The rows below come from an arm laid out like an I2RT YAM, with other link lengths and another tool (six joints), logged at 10 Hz.
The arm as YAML. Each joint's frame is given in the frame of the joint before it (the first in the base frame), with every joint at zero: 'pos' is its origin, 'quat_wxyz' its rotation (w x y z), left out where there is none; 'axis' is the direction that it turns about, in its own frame. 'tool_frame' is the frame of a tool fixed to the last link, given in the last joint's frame.
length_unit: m
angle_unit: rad
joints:
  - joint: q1
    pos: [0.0, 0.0, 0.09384]
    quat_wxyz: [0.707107, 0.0, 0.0, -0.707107]
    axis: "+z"
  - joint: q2
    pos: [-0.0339, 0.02, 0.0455]
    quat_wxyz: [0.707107, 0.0, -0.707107, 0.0]
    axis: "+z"
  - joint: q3
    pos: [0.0, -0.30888, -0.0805]
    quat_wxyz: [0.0, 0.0, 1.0, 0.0]
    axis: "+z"
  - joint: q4
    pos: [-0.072, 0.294, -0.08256]
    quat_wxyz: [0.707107, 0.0, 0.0, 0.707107]
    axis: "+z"
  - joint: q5
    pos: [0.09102, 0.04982, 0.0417]
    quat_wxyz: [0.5, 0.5, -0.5, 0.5]
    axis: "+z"
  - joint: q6
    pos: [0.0, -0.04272, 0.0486]
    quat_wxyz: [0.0, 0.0, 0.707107, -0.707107]
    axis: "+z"
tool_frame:
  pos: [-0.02, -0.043, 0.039]
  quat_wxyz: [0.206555, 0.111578, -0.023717, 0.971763]
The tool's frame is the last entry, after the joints.
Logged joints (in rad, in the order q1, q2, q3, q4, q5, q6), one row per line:
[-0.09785, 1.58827, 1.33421, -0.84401, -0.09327, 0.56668]
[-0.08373, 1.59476, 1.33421, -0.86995, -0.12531, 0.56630]
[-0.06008, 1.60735, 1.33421, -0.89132, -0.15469, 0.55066]
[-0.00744, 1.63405, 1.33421, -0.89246, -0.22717, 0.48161]
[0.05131, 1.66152, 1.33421, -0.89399, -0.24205, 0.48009]
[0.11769, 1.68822, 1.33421, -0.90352, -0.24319, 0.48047]
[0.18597, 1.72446, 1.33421, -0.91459, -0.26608, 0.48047]
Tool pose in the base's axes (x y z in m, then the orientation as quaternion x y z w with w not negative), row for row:
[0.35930, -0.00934, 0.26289, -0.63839, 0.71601, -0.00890, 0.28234]
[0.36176, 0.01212, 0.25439, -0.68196, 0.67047, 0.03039, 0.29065]
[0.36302, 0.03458, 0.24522, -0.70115, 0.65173, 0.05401, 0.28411]
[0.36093, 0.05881, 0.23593, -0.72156, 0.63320, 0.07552, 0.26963]
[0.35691, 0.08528, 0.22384, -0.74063, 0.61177, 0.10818, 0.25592]
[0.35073, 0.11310, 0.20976, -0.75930, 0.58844, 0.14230, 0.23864]
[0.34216, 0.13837, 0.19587, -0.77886, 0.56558, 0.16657, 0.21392]
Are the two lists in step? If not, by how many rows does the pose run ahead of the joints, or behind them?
The pose runs 2 rows ahead of the joints: the pose in row i belongs to the joints in row i + 2.
